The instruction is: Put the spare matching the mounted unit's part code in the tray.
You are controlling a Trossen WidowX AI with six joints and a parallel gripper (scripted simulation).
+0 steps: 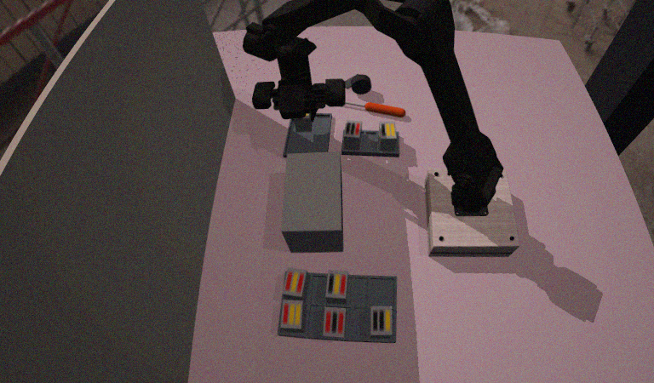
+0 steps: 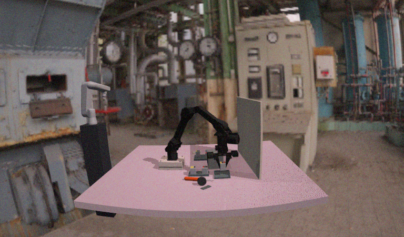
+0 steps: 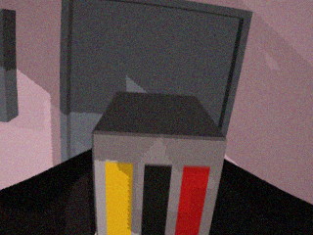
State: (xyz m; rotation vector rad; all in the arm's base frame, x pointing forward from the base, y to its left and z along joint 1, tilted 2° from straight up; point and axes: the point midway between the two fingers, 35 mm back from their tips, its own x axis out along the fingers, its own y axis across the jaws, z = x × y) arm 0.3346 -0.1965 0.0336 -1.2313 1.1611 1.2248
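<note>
Now: gripper tip 5 cm above the flat grey tray. Also, from my gripper tip: upright grey panel (19 cm ahead, 22 cm to the left, 17 cm above); then black round part (12 cm behind, 15 cm to the right, 3 cm below); then grey box (4 cm behind, 21 cm to the left).
</note>
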